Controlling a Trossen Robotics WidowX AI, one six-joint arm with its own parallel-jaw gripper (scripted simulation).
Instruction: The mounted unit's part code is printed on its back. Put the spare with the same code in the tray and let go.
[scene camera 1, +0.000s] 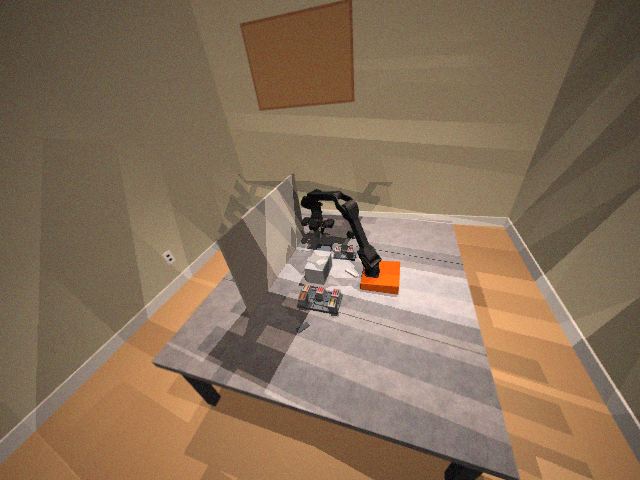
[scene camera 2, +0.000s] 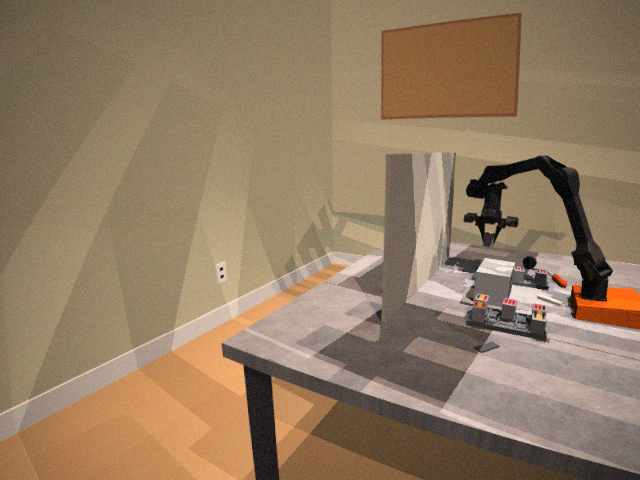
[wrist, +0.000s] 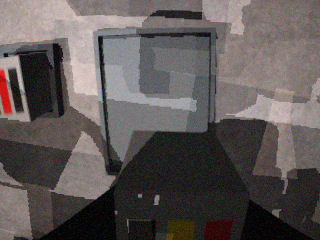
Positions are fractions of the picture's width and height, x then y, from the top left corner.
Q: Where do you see my gripper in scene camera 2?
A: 0.76, 0.51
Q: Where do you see a tall grey panel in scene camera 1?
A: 0.40, 0.52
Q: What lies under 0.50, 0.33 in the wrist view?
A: A grey tray.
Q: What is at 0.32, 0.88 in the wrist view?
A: My gripper.
